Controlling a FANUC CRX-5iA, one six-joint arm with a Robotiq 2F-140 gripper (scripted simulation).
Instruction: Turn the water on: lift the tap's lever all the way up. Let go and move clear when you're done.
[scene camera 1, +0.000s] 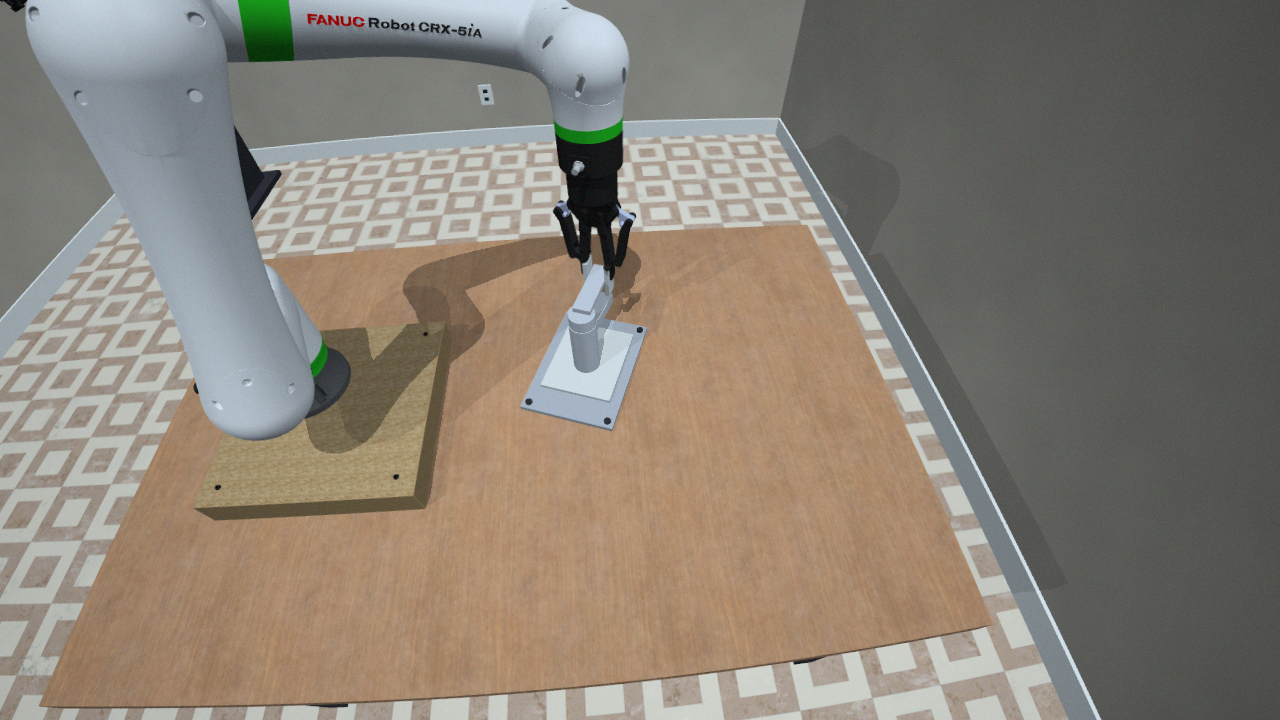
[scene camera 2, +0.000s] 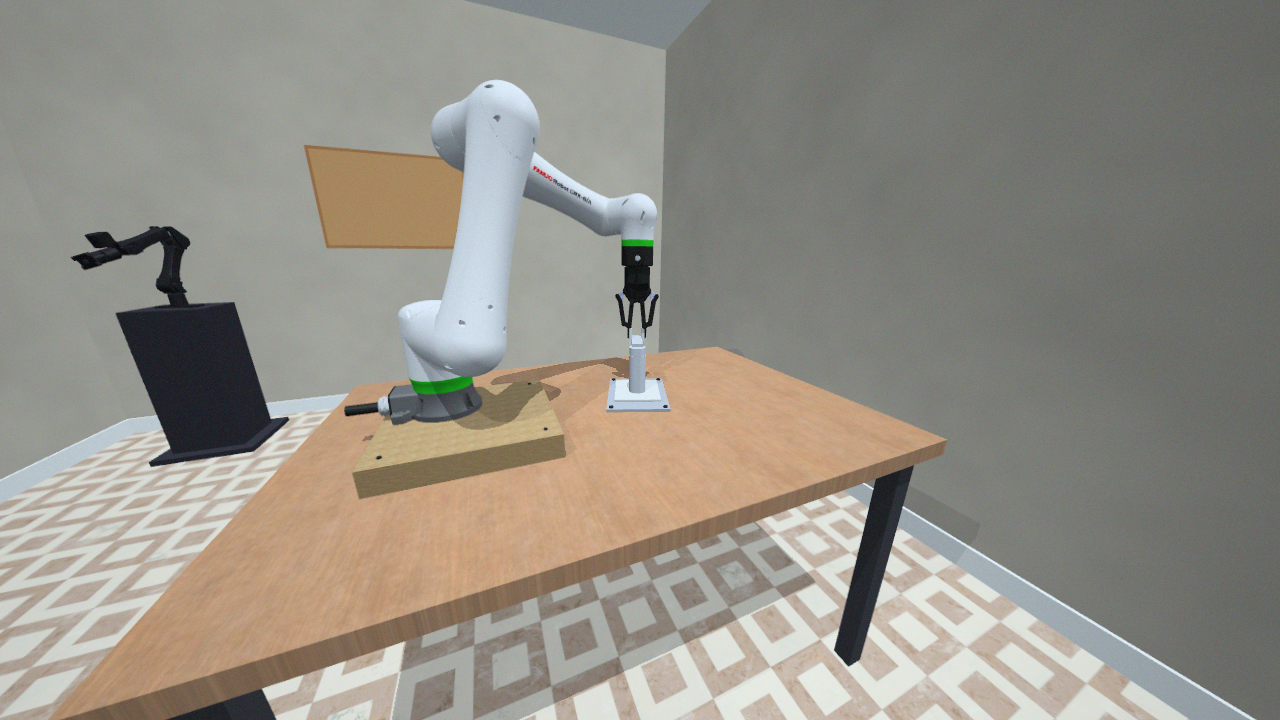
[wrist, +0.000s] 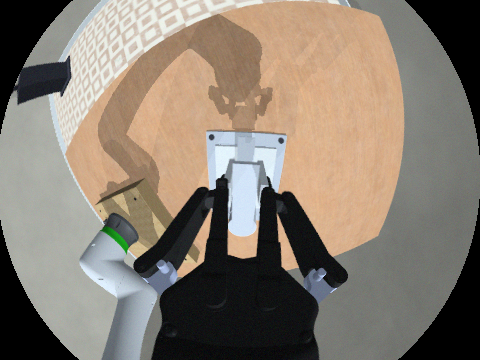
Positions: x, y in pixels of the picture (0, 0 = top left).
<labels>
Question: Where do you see my gripper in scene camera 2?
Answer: At 636, 348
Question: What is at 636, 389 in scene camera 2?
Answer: A tap.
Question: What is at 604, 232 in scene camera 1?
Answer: My gripper.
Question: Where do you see a tap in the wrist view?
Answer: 245, 151
</labels>
